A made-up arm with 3 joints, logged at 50 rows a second.
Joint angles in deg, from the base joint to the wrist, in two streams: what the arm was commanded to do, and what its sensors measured. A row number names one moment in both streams.
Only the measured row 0 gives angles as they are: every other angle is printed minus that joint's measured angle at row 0.
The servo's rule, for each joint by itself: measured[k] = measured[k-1] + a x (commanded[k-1-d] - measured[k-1]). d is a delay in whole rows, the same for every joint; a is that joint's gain. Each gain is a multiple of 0.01, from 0.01 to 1. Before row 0 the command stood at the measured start. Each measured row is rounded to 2 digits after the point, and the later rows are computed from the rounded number. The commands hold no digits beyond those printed.
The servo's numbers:
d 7
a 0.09 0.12 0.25
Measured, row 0:
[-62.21 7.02 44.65]
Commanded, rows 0 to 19:
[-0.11 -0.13 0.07]
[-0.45 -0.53 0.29]
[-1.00 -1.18 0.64]
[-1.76 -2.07 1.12]
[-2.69 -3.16 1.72]
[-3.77 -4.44 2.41]
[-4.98 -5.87 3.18]
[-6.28 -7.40 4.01]
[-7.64 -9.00 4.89]
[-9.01 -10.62 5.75]
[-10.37 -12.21 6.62]
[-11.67 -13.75 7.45]
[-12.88 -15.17 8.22]
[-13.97 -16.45 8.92]
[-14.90 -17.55 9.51]
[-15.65 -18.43 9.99]
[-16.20 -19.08 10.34]
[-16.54 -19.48 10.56]
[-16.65 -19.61 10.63]
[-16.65 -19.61 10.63]
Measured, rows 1 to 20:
[0.00 0.00 0.00]
[0.00 0.00 0.00]
[0.00 0.00 0.00]
[0.00 0.00 0.00]
[0.00 0.00 0.00]
[0.00 0.00 0.00]
[0.00 0.00 0.00]
[-0.01 -0.02 0.02]
[-0.05 -0.08 0.09]
[-0.14 -0.21 0.23]
[-0.29 -0.43 0.45]
[-0.51 -0.76 0.77]
[-0.80 -1.20 1.18]
[-1.18 -1.76 1.68]
[-1.64 -2.44 2.26]
[-2.18 -3.23 2.92]
[-2.79 -4.12 3.63]
[-3.47 -5.09 4.38]
[-4.21 -6.13 5.15]
[-4.99 -7.21 5.92]

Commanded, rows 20 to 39:
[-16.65 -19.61 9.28]
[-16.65 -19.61 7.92]
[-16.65 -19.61 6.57]
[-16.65 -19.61 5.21]
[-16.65 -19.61 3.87]
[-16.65 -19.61 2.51]
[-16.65 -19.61 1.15]
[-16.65 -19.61 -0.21]
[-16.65 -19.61 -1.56]
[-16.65 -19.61 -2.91]
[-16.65 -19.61 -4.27]
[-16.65 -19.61 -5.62]
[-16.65 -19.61 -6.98]
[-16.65 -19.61 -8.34]
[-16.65 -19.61 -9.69]
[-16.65 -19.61 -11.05]
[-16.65 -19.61 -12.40]
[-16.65 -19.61 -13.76]
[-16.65 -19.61 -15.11]
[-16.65 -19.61 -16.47]
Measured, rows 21 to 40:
[-5.80 -8.32 6.67]
[-6.62 -9.43 7.38]
[-7.43 -10.51 8.03]
[-8.22 -11.54 8.61]
[-8.97 -12.49 9.10]
[-9.66 -13.34 9.48]
[-10.29 -14.09 9.77]
[-10.86 -14.75 9.65]
[-11.38 -15.33 9.22]
[-11.85 -15.84 8.56]
[-12.28 -16.29 7.72]
[-12.67 -16.69 6.76]
[-13.03 -17.04 5.70]
[-13.36 -17.35 4.56]
[-13.66 -17.62 3.37]
[-13.93 -17.86 2.14]
[-14.17 -18.07 0.88]
[-14.39 -18.25 -0.41]
[-14.59 -18.41 -1.71]
[-14.78 -18.55 -3.03]

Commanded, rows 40 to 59:
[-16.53 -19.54 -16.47]
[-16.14 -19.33 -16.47]
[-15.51 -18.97 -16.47]
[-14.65 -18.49 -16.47]
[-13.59 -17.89 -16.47]
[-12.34 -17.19 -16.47]
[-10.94 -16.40 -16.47]
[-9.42 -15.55 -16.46]
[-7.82 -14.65 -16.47]
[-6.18 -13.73 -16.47]
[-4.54 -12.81 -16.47]
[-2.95 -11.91 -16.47]
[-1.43 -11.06 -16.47]
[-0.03 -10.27 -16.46]
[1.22 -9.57 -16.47]
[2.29 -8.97 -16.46]
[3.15 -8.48 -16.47]
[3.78 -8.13 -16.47]
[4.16 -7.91 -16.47]
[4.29 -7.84 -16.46]
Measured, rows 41 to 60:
[-14.95 -18.68 -4.36]
[-15.10 -18.79 -5.69]
[-15.24 -18.89 -7.03]
[-15.37 -18.98 -8.37]
[-15.49 -19.06 -9.72]
[-15.59 -19.13 -11.07]
[-15.69 -19.19 -12.42]
[-15.77 -19.23 -13.43]
[-15.80 -19.24 -14.19]
[-15.77 -19.21 -14.76]
[-15.67 -19.12 -15.19]
[-15.48 -18.97 -15.51]
[-15.20 -18.76 -15.75]
[-14.82 -18.48 -15.93]
[-14.33 -18.13 -16.06]
[-13.74 -17.71 -16.16]
[-13.06 -17.23 -16.24]
[-12.29 -16.70 -16.30]
[-11.45 -16.13 -16.34]
[-10.55 -15.52 -16.37]

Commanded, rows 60 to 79:
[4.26 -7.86 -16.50]
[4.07 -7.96 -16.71]
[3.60 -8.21 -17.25]
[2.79 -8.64 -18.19]
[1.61 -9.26 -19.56]
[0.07 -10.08 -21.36]
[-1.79 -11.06 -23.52]
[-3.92 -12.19 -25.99]
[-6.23 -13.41 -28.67]
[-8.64 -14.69 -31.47]
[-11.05 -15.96 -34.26]
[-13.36 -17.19 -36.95]
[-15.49 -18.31 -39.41]
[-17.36 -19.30 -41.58]
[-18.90 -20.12 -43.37]
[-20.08 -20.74 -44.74]
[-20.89 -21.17 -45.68]
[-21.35 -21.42 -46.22]
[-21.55 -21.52 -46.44]
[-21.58 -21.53 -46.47]
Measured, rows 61 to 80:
[-9.60 -14.89 -16.39]
[-8.63 -14.25 -16.41]
[-7.65 -13.62 -16.42]
[-6.68 -13.00 -16.43]
[-5.74 -12.42 -16.44]
[-4.85 -11.88 -16.45]
[-4.03 -11.40 -16.45]
[-3.28 -10.98 -16.46]
[-2.62 -10.62 -16.52]
[-2.06 -10.33 -16.70]
[-1.62 -10.13 -17.07]
[-1.33 -10.03 -17.69]
[-1.20 -10.04 -18.61]
[-1.25 -10.16 -19.84]
[-1.49 -10.40 -21.38]
[-1.92 -10.76 -23.20]
[-2.52 -11.23 -25.27]
[-3.29 -11.80 -27.52]
[-4.20 -12.45 -29.88]
[-5.22 -13.15 -32.26]

